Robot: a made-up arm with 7 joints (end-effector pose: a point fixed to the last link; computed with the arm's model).
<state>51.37 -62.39 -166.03 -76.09 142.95 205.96 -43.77</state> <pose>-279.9 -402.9 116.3 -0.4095 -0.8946 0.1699 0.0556</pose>
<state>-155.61 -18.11 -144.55 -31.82 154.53 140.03 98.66</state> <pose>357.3 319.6 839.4 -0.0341 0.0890 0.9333 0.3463</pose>
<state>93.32 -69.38 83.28 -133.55 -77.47 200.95 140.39</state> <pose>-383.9 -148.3 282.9 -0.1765 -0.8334 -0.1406 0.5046</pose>
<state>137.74 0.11 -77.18 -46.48 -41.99 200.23 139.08</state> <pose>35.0 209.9 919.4 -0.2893 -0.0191 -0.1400 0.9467</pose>
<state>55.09 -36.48 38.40 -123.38 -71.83 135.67 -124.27</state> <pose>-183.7 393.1 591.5 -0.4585 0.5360 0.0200 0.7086</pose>
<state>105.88 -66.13 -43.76 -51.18 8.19 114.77 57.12</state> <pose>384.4 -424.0 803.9 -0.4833 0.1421 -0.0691 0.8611</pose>
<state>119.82 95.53 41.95 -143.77 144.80 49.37 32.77</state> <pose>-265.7 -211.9 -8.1 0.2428 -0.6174 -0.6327 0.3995</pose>
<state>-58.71 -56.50 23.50 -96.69 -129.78 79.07 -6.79</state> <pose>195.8 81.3 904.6 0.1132 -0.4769 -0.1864 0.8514</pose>
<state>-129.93 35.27 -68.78 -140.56 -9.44 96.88 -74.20</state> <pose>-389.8 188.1 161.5 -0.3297 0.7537 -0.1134 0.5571</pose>
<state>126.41 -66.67 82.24 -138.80 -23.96 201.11 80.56</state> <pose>-272.1 -345.5 363.7 0.1179 -0.7715 0.0143 0.6250</pose>
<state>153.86 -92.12 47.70 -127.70 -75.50 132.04 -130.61</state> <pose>-114.4 -405.8 572.8 -0.2898 0.0094 0.7023 0.6501</pose>
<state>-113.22 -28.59 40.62 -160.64 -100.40 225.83 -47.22</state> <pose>150.3 -174.5 365.7 0.6530 0.6864 0.1091 0.3008</pose>
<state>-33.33 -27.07 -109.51 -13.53 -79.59 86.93 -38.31</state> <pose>-372.8 133.8 964.9 0.0904 -0.8700 -0.3775 0.3042</pose>
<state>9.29 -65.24 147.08 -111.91 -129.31 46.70 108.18</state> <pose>-427.0 280.4 6.1 0.1343 -0.1514 -0.8952 0.3971</pose>
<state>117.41 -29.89 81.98 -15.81 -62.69 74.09 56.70</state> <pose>43.1 -359.2 979.4 -0.4446 -0.4957 -0.0971 0.7397</pose>
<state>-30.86 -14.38 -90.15 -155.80 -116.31 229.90 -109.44</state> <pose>-68.3 -226.3 336.7 0.4710 0.7381 0.0390 0.4814</pose>
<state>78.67 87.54 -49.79 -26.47 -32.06 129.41 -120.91</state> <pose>232.6 725.9 207.9 -0.2967 0.7279 -0.1739 0.5932</pose>
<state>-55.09 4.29 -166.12 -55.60 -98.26 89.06 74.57</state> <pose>-291.5 242.7 944.1 -0.6541 -0.1108 -0.6260 0.4100</pose>
